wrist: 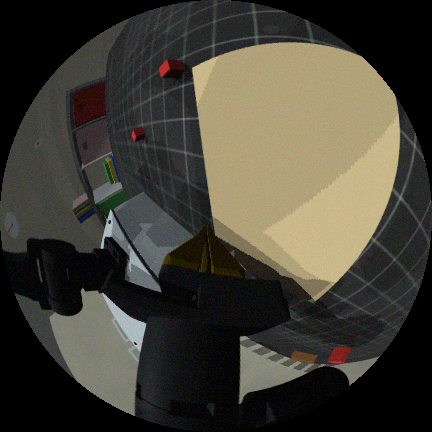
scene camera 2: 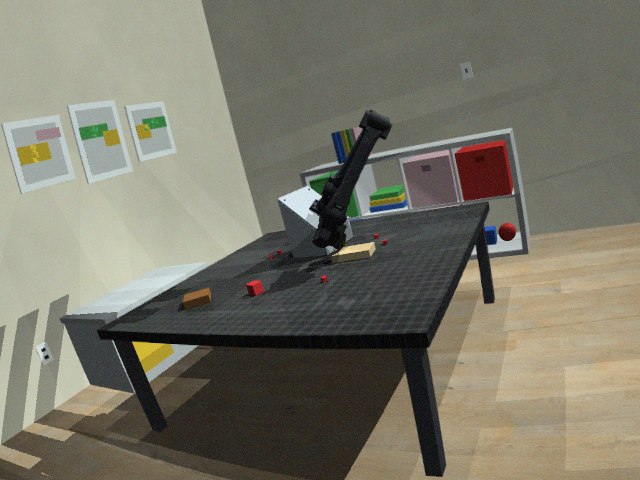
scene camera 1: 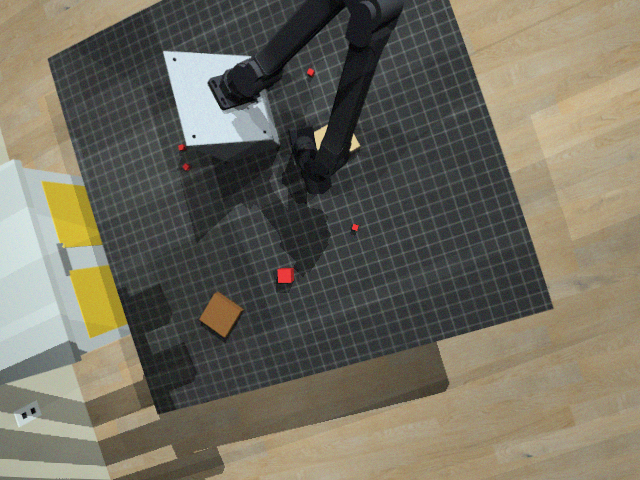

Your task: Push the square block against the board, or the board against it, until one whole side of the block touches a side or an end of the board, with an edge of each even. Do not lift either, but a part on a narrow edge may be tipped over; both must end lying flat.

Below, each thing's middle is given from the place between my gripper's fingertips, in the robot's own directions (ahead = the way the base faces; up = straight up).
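Pale tan board (wrist: 300, 156): my hand 70 mm to the right of it, 70 mm short of it. Brown square block (scene camera 1: 221, 314): 470 mm to the right of my hand, 390 mm ahead of it. Nearest to my hand of the things named here, going by their middles: pale tan board.
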